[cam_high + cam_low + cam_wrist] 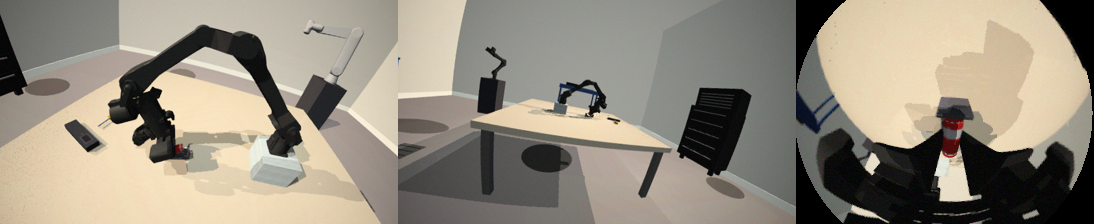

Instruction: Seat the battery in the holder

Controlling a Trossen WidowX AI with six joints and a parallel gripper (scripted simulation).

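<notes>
Now: gripper tip 1 cm below the battery. The rest, counted from my gripper tip: black remote-like block: 33 cm ahead, 5 cm to the left, 1 cm below; then yellow-handled screwdriver: 29 cm ahead, 8 cm to the right, 1 cm below.
</notes>
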